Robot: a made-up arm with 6 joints. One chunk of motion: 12 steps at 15 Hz.
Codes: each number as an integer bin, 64 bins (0 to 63) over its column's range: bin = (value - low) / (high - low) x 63, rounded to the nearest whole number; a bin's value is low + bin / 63 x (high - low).
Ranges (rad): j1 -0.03..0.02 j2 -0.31..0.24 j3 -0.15..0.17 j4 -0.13..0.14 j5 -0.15..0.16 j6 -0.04..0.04
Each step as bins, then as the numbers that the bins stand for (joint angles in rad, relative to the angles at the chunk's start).
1 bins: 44 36 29 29 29 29
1 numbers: 0.0049 0.0043 -0.0027 -0.0057 -0.0073 -0.0032
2 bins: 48 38 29 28 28 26
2 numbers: 0.0081 0.0217 -0.0027 -0.0100 -0.0122 -0.0070
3 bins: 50 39 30 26 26 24
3 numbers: 0.0097 0.0305 0.0024 -0.0186 -0.0221 -0.0095
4 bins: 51 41 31 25 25 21
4 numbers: 0.0105 0.0479 0.0075 -0.0229 -0.0270 -0.0133
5 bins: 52 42 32 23 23 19
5 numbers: 0.0113 0.0567 0.0125 -0.0314 -0.0368 -0.0159
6 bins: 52 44 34 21 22 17
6 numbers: 0.0113 0.0741 0.0227 -0.0400 -0.0417 -0.0184
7 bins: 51 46 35 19 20 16
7 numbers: 0.0105 0.0916 0.0278 -0.0486 -0.0516 -0.0197
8 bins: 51 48 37 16 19 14
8 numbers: 0.0105 0.1090 0.0379 -0.0614 -0.0565 -0.0222
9 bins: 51 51 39 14 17 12
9 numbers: 0.0105 0.1352 0.0481 -0.0700 -0.0663 -0.0248
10 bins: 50 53 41 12 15 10
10 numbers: 0.0097 0.1527 0.0583 -0.0786 -0.0762 -0.0273
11 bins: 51 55 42 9 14 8
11 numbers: 0.0105 0.1702 0.0633 -0.0914 -0.0811 -0.0298
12 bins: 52 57 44 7 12 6
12 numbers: 0.0113 0.1876 0.0735 -0.1000 -0.0910 -0.0324
